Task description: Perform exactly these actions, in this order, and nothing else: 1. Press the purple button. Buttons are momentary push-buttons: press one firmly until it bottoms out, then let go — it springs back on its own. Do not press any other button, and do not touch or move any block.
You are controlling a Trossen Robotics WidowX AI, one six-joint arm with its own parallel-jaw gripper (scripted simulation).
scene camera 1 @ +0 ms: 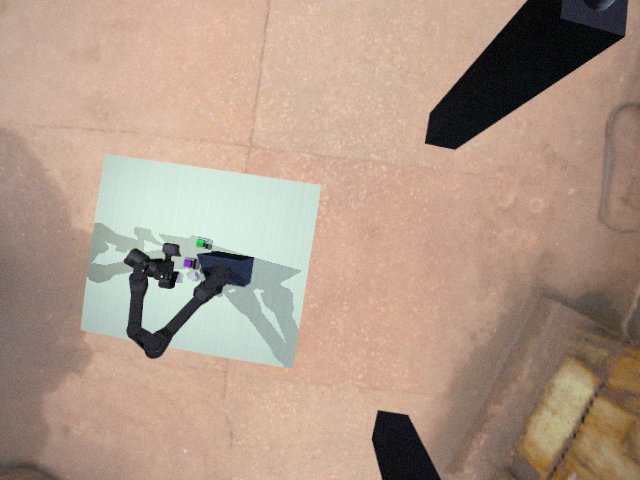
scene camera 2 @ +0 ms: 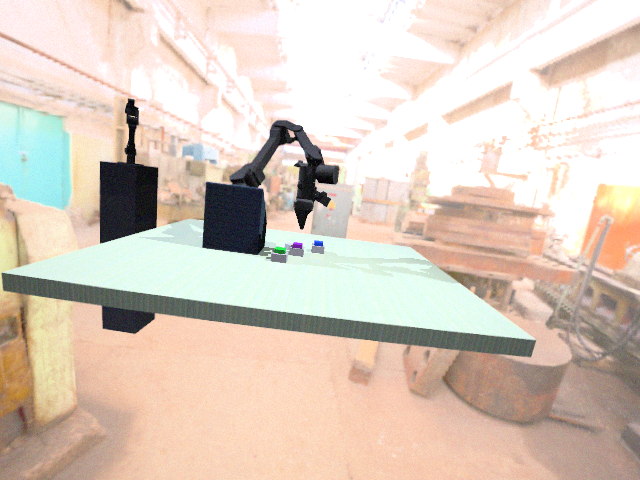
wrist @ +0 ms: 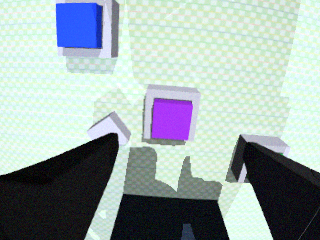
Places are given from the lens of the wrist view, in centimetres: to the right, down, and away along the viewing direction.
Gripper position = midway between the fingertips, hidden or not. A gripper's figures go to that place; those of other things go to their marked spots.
gripper [wrist: 182, 145]: 1, 1, 10
blue button [wrist: 84, 31]: -6, -7, 13
purple button [wrist: 172, 119]: 1, 0, 15
